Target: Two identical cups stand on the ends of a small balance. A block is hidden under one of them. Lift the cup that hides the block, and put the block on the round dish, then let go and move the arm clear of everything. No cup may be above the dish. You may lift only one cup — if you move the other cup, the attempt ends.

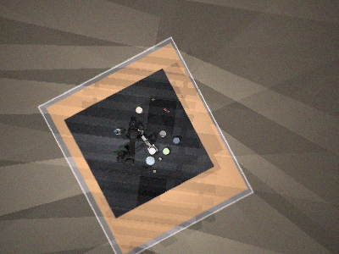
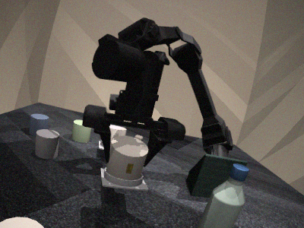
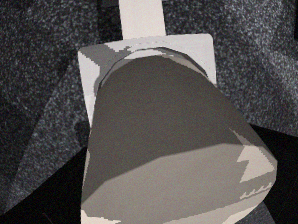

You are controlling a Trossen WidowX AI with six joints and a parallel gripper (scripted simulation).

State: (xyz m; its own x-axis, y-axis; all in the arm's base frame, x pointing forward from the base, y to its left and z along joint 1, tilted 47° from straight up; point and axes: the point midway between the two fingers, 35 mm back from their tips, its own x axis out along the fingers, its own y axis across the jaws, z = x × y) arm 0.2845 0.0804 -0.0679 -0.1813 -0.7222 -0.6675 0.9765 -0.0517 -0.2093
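My gripper tip is now 2 cm above the grey block and 1 cm to the left of it. Round my gripper tip: white balance 13 cm to the right, 8 cm below, 1 cm ahead; then white balance beam 13 cm to the right, 6 cm below, 1 cm ahead; then round pale blue dish 36 cm to the right, 10 cm below, 8 cm behind.
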